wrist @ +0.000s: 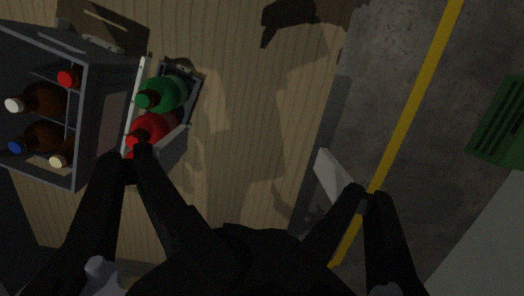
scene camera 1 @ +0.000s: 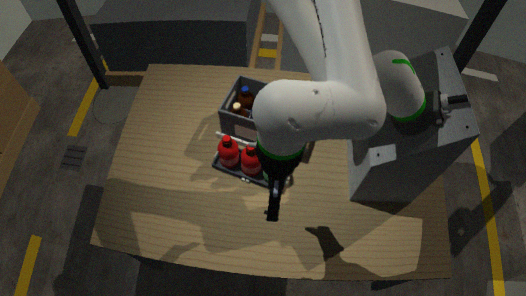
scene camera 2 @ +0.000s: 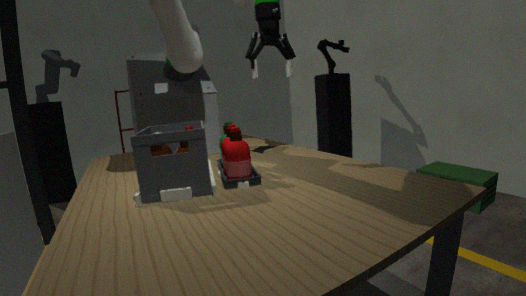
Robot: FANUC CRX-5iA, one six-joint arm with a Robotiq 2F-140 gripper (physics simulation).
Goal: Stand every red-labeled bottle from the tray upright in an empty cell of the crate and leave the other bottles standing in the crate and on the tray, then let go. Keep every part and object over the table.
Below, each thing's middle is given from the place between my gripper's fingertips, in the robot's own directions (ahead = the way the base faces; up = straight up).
My gripper is now 60 mm short of the green bottle point(wrist: 161, 94), 190 mm to the left of it and 220 mm above it.
